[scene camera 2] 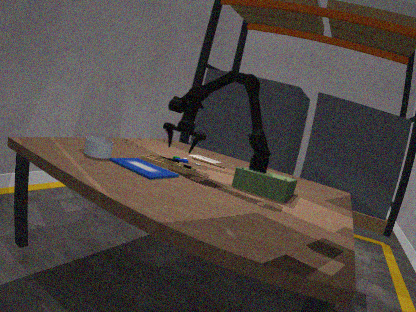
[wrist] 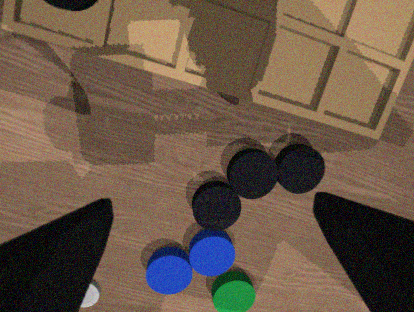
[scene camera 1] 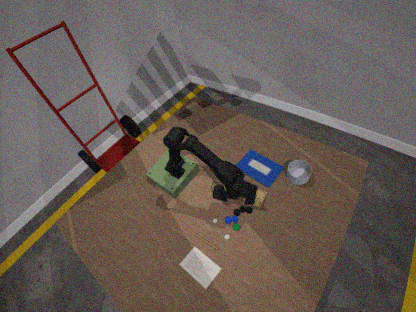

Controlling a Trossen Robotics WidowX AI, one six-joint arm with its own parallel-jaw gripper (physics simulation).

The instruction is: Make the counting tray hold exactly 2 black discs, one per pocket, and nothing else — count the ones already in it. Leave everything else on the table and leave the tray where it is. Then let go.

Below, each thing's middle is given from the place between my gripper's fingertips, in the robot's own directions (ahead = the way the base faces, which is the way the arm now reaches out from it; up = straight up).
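Labels:
I have my hand 5 cm above the tan counting tray (wrist: 341,70), so the tray is 5 cm below my hand, and it is also 9 cm to the left of the hand and 1 cm behind it.

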